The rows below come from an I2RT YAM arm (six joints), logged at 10 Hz.
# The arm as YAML. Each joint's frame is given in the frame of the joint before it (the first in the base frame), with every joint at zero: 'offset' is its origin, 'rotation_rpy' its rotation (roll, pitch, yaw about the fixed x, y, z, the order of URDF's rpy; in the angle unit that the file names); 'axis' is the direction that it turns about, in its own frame. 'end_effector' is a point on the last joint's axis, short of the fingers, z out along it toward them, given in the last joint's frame.
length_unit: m
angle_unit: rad
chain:
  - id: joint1
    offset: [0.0, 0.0, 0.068]
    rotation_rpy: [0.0, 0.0, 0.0]
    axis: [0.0, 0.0, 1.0]
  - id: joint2
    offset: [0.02, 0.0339, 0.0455]
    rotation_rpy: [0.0, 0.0, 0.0]
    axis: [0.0, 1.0, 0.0]
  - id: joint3
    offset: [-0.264, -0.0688, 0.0]
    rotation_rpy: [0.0, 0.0, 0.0]
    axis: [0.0, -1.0, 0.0]
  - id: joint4
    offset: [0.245, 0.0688, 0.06]
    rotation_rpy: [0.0, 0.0, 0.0]
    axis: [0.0, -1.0, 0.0]
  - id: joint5
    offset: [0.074, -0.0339, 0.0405]
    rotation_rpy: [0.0, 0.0, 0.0]
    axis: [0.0, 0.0, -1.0]
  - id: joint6
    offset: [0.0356, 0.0, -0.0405]
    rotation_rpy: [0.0, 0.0, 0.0]
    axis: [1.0, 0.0, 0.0]
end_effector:
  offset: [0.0, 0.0, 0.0]
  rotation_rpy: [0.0, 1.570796, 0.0]
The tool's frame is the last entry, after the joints.
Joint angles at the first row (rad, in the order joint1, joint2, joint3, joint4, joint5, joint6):
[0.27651 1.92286 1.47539 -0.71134 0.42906 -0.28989]
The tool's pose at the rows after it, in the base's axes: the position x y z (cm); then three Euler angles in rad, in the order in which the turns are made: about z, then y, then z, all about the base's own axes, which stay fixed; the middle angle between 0 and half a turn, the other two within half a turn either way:
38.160 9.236 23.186 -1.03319 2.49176 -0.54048
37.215 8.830 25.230 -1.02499 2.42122 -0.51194
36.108 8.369 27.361 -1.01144 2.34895 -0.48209
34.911 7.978 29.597 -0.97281 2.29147 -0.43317
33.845 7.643 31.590 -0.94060 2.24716 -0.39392
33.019 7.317 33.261 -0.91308 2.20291 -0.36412
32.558 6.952 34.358 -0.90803 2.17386 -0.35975
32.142 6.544 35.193 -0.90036 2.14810 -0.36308
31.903 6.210 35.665 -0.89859 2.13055 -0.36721
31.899 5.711 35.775 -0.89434 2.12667 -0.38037
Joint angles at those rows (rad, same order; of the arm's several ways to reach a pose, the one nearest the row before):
[0.27751 1.85710 1.45412 -0.68865 0.45733 -0.32878]
[0.27652 1.78500 1.42767 -0.65939 0.48689 -0.37754]
[0.27474 1.70837 1.40134 -0.62823 0.51097 -0.42601]
[0.27316 1.63393 1.38750 -0.61055 0.50942 -0.46004]
[0.27152 1.57472 1.38825 -0.60900 0.50235 -0.48394]
[0.26829 1.52888 1.39244 -0.60076 0.49711 -0.50446]
[0.26166 1.50382 1.40162 -0.60053 0.50007 -0.52226]
[0.25346 1.48173 1.40512 -0.59710 0.50580 -0.53130]
[0.24566 1.46774 1.40473 -0.59067 0.50915 -0.54123]
[0.23072 1.46350 1.40379 -0.58920 0.50908 -0.54025]

